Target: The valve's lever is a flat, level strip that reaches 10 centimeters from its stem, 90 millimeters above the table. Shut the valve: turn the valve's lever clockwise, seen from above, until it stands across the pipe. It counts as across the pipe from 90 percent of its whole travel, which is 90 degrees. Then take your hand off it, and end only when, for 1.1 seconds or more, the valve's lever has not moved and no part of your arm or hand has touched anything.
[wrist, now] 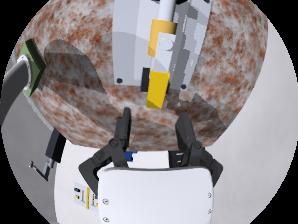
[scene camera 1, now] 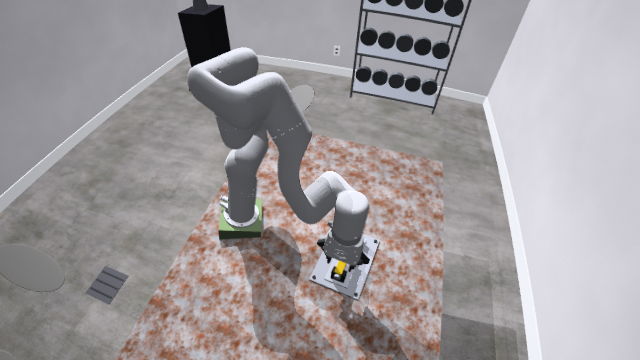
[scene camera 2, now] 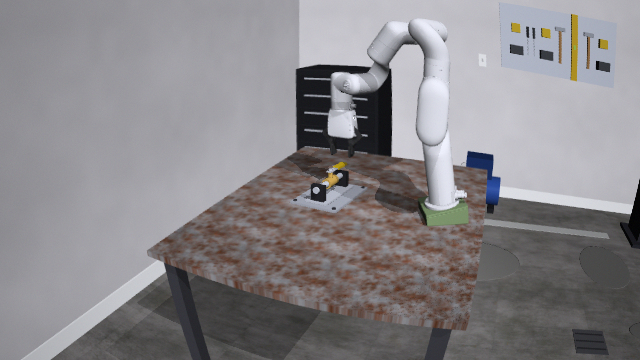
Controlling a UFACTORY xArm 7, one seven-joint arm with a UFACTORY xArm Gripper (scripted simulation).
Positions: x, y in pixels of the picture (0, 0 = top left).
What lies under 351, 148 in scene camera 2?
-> My gripper.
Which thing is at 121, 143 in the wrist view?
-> My gripper.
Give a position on a yellow lever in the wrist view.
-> At 159, 76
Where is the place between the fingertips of my gripper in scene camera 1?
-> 340, 263
